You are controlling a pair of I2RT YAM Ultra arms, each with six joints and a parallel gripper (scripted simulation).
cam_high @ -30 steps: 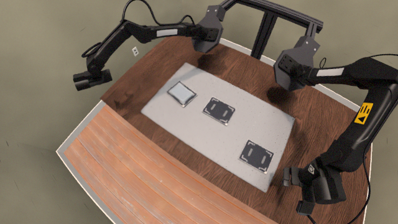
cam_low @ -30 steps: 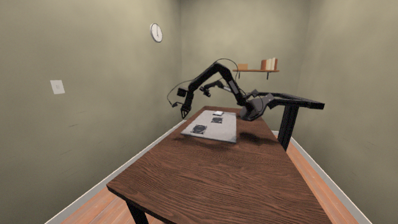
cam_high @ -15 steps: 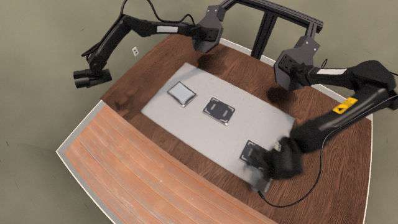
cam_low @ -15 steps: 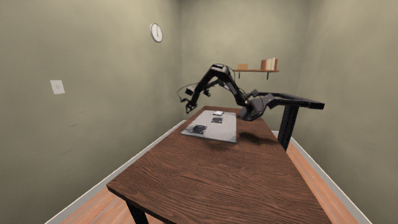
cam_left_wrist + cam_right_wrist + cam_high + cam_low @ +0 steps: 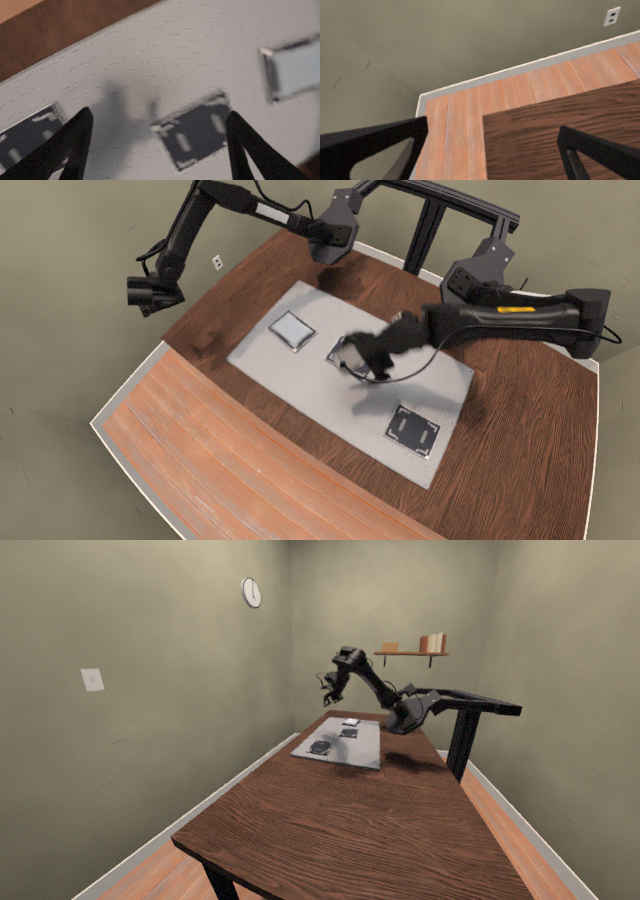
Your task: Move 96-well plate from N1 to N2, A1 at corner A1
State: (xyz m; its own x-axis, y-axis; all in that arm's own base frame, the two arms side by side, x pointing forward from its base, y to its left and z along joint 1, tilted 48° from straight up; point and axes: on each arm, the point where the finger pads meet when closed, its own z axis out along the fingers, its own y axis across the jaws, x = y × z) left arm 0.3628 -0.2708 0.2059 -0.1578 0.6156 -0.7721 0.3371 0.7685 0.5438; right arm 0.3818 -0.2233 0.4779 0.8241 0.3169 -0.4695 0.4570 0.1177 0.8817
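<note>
The clear 96-well plate is 23 cm behind my right hand, 37 cm to the left of it and 21 cm below it. The rest, counted from my right hand: white corner label: 19 cm behind, 70 cm to the left, 21 cm below; then black plate nest: 24 cm behind, 62 cm to the left, 22 cm below.
</note>
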